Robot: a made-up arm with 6 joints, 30 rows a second.
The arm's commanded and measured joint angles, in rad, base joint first. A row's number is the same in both.
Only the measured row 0 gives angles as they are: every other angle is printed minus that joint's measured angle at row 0.
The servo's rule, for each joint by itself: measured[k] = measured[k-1] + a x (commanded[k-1-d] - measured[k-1]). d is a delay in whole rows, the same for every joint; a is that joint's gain. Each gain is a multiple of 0.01, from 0.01 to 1. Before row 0 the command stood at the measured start. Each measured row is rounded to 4 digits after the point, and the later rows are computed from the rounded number. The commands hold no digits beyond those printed.
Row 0, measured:
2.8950 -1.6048 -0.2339 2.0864 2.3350 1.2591
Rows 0 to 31, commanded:
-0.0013 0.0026 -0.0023 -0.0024 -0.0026 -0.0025
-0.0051 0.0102 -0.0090 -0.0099 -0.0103 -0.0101
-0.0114 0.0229 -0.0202 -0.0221 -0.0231 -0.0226
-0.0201 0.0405 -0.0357 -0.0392 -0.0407 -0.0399
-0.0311 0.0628 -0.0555 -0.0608 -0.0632 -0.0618
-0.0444 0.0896 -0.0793 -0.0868 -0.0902 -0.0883
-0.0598 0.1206 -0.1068 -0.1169 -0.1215 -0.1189
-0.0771 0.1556 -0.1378 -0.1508 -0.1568 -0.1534
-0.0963 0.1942 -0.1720 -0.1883 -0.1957 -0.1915
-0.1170 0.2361 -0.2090 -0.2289 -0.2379 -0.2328
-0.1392 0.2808 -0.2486 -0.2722 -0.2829 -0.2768
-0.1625 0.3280 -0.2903 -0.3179 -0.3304 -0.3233
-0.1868 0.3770 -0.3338 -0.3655 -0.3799 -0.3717
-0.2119 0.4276 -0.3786 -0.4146 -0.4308 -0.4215
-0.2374 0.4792 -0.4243 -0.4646 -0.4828 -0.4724
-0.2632 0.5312 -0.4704 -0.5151 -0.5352 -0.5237
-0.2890 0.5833 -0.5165 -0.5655 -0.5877 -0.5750
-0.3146 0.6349 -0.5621 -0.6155 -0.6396 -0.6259
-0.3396 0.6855 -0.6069 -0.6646 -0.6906 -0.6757
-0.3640 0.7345 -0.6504 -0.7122 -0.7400 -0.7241
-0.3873 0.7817 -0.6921 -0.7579 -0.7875 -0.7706
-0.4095 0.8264 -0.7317 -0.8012 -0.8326 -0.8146
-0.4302 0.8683 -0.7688 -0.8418 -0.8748 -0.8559
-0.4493 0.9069 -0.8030 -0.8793 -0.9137 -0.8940
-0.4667 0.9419 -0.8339 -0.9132 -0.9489 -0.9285
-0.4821 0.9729 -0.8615 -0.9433 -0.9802 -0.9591
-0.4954 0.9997 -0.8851 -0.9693 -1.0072 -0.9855
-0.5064 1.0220 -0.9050 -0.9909 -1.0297 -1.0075
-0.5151 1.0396 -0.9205 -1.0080 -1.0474 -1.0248
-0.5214 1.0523 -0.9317 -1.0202 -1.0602 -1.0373
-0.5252 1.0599 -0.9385 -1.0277 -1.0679 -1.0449
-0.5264 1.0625 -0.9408 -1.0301 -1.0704 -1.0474
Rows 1 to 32, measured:
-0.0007 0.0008 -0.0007 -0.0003 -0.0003 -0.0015
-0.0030 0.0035 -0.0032 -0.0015 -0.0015 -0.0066
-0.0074 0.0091 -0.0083 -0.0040 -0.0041 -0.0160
-0.0140 0.0182 -0.0165 -0.0082 -0.0085 -0.0301
-0.0229 0.0311 -0.0282 -0.0145 -0.0151 -0.0488
-0.0341 0.0481 -0.0435 -0.0232 -0.0241 -0.0721
-0.0475 0.0691 -0.0625 -0.0344 -0.0358 -0.0997
-0.0629 0.0942 -0.0851 -0.0484 -0.0503 -0.1314
-0.0803 0.1232 -0.1112 -0.0652 -0.0677 -0.1669
-0.0994 0.1559 -0.1405 -0.0848 -0.0881 -0.2058
-0.1201 0.1921 -0.1729 -0.1073 -0.1115 -0.2477
-0.1421 0.2315 -0.2081 -0.1326 -0.1378 -0.2923
-0.1653 0.2737 -0.2458 -0.1605 -0.1669 -0.3391
-0.1895 0.3183 -0.2856 -0.1910 -0.1986 -0.3877
-0.2144 0.3650 -0.3272 -0.2238 -0.2327 -0.4377
-0.2398 0.4132 -0.3702 -0.2588 -0.2690 -0.4884
-0.2654 0.4625 -0.4141 -0.2956 -0.3072 -0.5395
-0.2910 0.5125 -0.4585 -0.3340 -0.3471 -0.5905
-0.3163 0.5627 -0.5030 -0.3737 -0.3883 -0.6408
-0.3411 0.6125 -0.5472 -0.4143 -0.4305 -0.6899
-0.3651 0.6616 -0.5907 -0.4555 -0.4733 -0.7375
-0.3882 0.7094 -0.6330 -0.4970 -0.5164 -0.7830
-0.4100 0.7555 -0.6737 -0.5384 -0.5594 -0.8260
-0.4304 0.7994 -0.7125 -0.5793 -0.6019 -0.8661
-0.4493 0.8407 -0.7489 -0.6194 -0.6435 -0.9029
-0.4664 0.8790 -0.7827 -0.6583 -0.6839 -0.9361
-0.4815 0.9140 -0.8134 -0.6956 -0.7227 -0.9652
-0.4944 0.9453 -0.8409 -0.7310 -0.7595 -0.9902
-0.5052 0.9726 -0.8648 -0.7642 -0.7940 -1.0106
-0.5136 0.9957 -0.8849 -0.7949 -0.8259 -1.0264
-0.5196 1.0143 -0.9010 -0.8228 -0.8549 -1.0373
-0.5231 1.0283 -0.9129 -0.8477 -0.8808 -1.0433
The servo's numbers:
d 0
a 0.52 0.29 0.30 0.12 0.12 0.59

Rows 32 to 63, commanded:
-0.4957 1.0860 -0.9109 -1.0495 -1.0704 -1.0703
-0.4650 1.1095 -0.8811 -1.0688 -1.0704 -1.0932
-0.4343 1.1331 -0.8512 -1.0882 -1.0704 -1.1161
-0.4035 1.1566 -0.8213 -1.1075 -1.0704 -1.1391
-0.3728 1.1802 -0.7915 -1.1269 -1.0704 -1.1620
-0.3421 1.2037 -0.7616 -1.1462 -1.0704 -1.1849
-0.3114 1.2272 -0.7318 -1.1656 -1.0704 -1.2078
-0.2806 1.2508 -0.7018 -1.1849 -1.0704 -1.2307
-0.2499 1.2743 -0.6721 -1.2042 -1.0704 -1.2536
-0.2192 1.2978 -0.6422 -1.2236 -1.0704 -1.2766
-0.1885 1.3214 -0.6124 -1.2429 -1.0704 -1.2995
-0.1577 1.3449 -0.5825 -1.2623 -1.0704 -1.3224
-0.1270 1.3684 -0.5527 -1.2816 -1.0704 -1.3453
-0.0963 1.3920 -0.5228 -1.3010 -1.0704 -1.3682
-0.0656 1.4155 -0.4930 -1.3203 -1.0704 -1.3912
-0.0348 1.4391 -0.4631 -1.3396 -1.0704 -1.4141
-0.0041 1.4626 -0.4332 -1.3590 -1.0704 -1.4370
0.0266 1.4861 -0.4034 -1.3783 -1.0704 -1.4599
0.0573 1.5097 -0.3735 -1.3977 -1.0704 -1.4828
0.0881 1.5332 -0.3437 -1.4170 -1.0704 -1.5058
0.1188 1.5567 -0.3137 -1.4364 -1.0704 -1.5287
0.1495 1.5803 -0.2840 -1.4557 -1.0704 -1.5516
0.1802 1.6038 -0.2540 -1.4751 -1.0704 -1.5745
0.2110 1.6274 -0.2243 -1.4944 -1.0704 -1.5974
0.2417 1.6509 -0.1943 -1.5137 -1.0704 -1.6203
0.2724 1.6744 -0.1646 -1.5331 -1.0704 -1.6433
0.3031 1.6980 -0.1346 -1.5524 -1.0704 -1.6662
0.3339 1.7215 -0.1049 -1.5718 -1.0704 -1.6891
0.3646 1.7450 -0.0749 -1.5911 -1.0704 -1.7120
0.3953 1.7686 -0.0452 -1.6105 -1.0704 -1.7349
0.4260 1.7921 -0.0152 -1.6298 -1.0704 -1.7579
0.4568 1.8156 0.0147 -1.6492 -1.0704 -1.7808
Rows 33 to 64, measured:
-0.5089 1.0450 -0.9123 -0.8719 -0.9036 -1.0592
-0.4861 1.0637 -0.9029 -0.8955 -0.9236 -1.0793
-0.4592 1.0838 -0.8874 -0.9186 -0.9412 -1.1010
-0.4302 1.1049 -0.8676 -0.9413 -0.9567 -1.1235
-0.4004 1.1267 -0.8448 -0.9636 -0.9703 -1.1462
-0.3701 1.1490 -0.8198 -0.9855 -0.9823 -1.1690
-0.3396 1.1717 -0.7934 -1.0071 -0.9929 -1.1919
-0.3089 1.1946 -0.7659 -1.0284 -1.0022 -1.2148
-0.2782 1.2177 -0.7378 -1.0495 -1.0104 -1.2377
-0.2475 1.2409 -0.7091 -1.0704 -1.0176 -1.2607
-0.2168 1.2642 -0.6801 -1.0911 -1.0239 -1.2836
-0.1861 1.2876 -0.6508 -1.1116 -1.0295 -1.3065
-0.1554 1.3110 -0.6214 -1.1320 -1.0344 -1.3294
-0.1247 1.3345 -0.5918 -1.1523 -1.0387 -1.3523
-0.0940 1.3580 -0.5622 -1.1725 -1.0425 -1.3753
-0.0632 1.3815 -0.5325 -1.1926 -1.0458 -1.3982
-0.0325 1.4050 -0.5027 -1.2126 -1.0488 -1.4211
-0.0018 1.4285 -0.4729 -1.2325 -1.0514 -1.4440
0.0289 1.4520 -0.4431 -1.2523 -1.0537 -1.4669
0.0597 1.4755 -0.4133 -1.2721 -1.0557 -1.4899
0.0904 1.4990 -0.3834 -1.2918 -1.0575 -1.5128
0.1211 1.5226 -0.3536 -1.3115 -1.0590 -1.5357
0.1518 1.5461 -0.3237 -1.3311 -1.0604 -1.5586
0.1826 1.5697 -0.2939 -1.3507 -1.0616 -1.5815
0.2133 1.5932 -0.2640 -1.3703 -1.0627 -1.6044
0.2440 1.6167 -0.2342 -1.3898 -1.0636 -1.6274
0.2747 1.6403 -0.2043 -1.4093 -1.0644 -1.6503
0.3055 1.6638 -0.1745 -1.4288 -1.0651 -1.6732
0.3362 1.6873 -0.1446 -1.4483 -1.0657 -1.6961
0.3669 1.7109 -0.1148 -1.4678 -1.0663 -1.7190
0.3976 1.7344 -0.0849 -1.4872 -1.0668 -1.7420
0.4284 1.7579 -0.0550 -1.5066 -1.0672 -1.7649

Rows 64 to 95, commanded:
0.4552 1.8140 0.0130 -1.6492 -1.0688 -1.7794
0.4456 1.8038 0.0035 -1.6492 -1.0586 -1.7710
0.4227 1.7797 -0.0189 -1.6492 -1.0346 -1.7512
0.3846 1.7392 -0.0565 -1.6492 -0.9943 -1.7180
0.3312 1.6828 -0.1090 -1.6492 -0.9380 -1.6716
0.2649 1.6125 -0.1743 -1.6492 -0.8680 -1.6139
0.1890 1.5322 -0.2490 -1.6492 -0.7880 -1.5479
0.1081 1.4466 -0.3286 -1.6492 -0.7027 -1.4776
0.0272 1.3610 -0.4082 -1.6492 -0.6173 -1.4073
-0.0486 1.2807 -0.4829 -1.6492 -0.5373 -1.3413
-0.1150 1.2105 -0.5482 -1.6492 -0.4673 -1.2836
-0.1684 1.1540 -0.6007 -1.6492 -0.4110 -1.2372
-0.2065 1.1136 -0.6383 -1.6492 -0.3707 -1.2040
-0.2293 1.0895 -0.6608 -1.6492 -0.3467 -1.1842
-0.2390 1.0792 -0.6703 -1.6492 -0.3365 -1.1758
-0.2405 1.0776 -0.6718 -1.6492 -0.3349 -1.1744
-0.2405 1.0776 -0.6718 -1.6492 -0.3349 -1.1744
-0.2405 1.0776 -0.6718 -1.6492 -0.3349 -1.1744
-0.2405 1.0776 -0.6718 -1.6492 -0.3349 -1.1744
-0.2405 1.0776 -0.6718 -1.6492 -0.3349 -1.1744
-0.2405 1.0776 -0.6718 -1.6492 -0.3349 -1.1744
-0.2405 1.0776 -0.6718 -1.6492 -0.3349 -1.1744
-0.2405 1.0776 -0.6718 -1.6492 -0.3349 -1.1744
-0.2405 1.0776 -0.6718 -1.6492 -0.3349 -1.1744
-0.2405 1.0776 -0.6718 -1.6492 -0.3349 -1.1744
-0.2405 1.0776 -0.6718 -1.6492 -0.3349 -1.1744
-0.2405 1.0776 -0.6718 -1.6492 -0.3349 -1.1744
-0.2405 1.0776 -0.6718 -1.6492 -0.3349 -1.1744
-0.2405 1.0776 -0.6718 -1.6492 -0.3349 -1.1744
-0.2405 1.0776 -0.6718 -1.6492 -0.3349 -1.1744
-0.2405 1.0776 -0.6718 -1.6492 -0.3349 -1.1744
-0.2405 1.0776 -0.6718 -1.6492 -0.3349 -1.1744
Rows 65 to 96, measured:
0.4423 1.7742 -0.0346 -1.5237 -1.0674 -1.7735
0.4440 1.7828 -0.0232 -1.5388 -1.0663 -1.7720
0.4329 1.7819 -0.0219 -1.5520 -1.0625 -1.7597
0.4078 1.7695 -0.0323 -1.5637 -1.0543 -1.7351
0.3680 1.7444 -0.0553 -1.5740 -1.0403 -1.6976
0.3144 1.7061 -0.0910 -1.5830 -1.0196 -1.6482
0.2492 1.6557 -0.1384 -1.5909 -0.9918 -1.5890
0.1758 1.5951 -0.1955 -1.5979 -0.9571 -1.5233
0.0985 1.5272 -0.2593 -1.6041 -0.9163 -1.4549
0.0220 1.4557 -0.3264 -1.6095 -0.8708 -1.3879
-0.0492 1.3846 -0.3929 -1.6143 -0.8224 -1.3264
-0.1112 1.3177 -0.4552 -1.6185 -0.7730 -1.2738
-0.1608 1.2585 -0.5101 -1.6222 -0.7247 -1.2326
-0.1964 1.2095 -0.5553 -1.6254 -0.6793 -1.2040
-0.2186 1.1717 -0.5898 -1.6283 -0.6382 -1.1874
-0.2300 1.1444 -0.6144 -1.6308 -0.6018 -1.1797
-0.2355 1.1250 -0.6316 -1.6330 -0.5698 -1.1766
-0.2381 1.1113 -0.6437 -1.6349 -0.5416 -1.1753
-0.2393 1.1015 -0.6521 -1.6366 -0.5168 -1.1748
-0.2399 1.0946 -0.6580 -1.6381 -0.4950 -1.1746
-0.2402 1.0897 -0.6621 -1.6394 -0.4758 -1.1745
-0.2404 1.0862 -0.6650 -1.6406 -0.4589 -1.1744
-0.2405 1.0837 -0.6670 -1.6416 -0.4440 -1.1744
-0.2405 1.0819 -0.6684 -1.6425 -0.4309 -1.1744
-0.2405 1.0807 -0.6694 -1.6433 -0.4194 -1.1744
-0.2405 1.0798 -0.6701 -1.6440 -0.4093 -1.1744
-0.2405 1.0792 -0.6706 -1.6446 -0.4004 -1.1744
-0.2405 1.0787 -0.6710 -1.6452 -0.3925 -1.1744
-0.2405 1.0784 -0.6712 -1.6457 -0.3856 -1.1744
-0.2405 1.0782 -0.6714 -1.6461 -0.3795 -1.1744
-0.2405 1.0780 -0.6715 -1.6465 -0.3741 -1.1744
-0.2405 1.0779 -0.6716 -1.6468 -0.3694 -1.1744

